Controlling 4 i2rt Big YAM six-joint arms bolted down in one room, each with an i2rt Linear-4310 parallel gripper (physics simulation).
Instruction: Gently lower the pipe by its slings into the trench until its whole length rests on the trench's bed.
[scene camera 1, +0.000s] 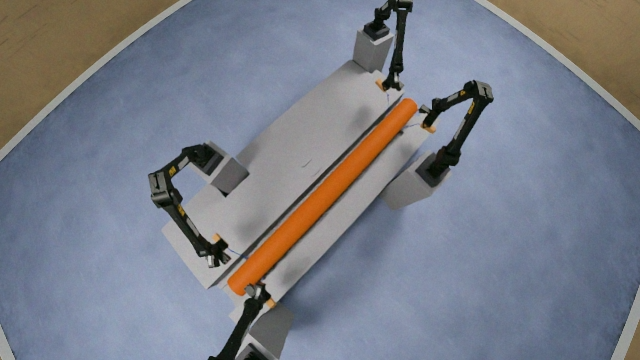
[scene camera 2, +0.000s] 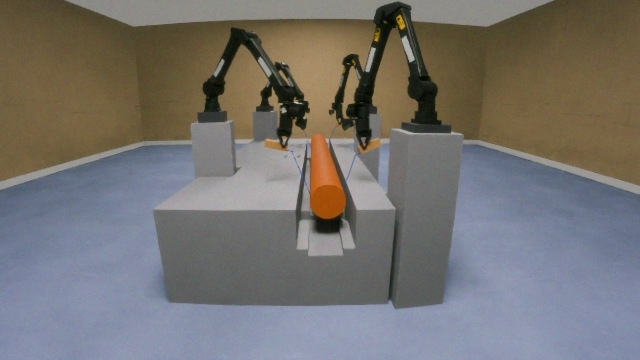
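Note:
The orange pipe (scene camera 1: 320, 202) (scene camera 2: 326, 175) hangs along the trench (scene camera 2: 325, 245). In scene camera 2 its near end is partly below the banks' tops, with a dark gap above the bed; the far end's height cannot be told. Blue slings (scene camera 1: 237, 252) (scene camera 2: 352, 167) run from the pipe to wooden handles. The left gripper (scene camera 1: 220, 242), bottom gripper (scene camera 1: 265, 296), right gripper (scene camera 1: 427, 124) and top gripper (scene camera 1: 385, 86) each appear shut on a handle. In scene camera 2 the near left gripper (scene camera 2: 283, 143) and near right gripper (scene camera 2: 365, 144) appear shut on handles; the far fingers are unclear.
The wide grey bank (scene camera 1: 295, 135) (scene camera 2: 230, 197) lies on one side of the trench and the narrow bank (scene camera 1: 345, 215) (scene camera 2: 367, 197) on the other. Grey pedestals (scene camera 1: 232, 175) (scene camera 1: 412, 187) (scene camera 2: 425, 215) (scene camera 2: 213, 150) carry the arms. Small dark marks (scene camera 1: 306, 163) show on the wide bank.

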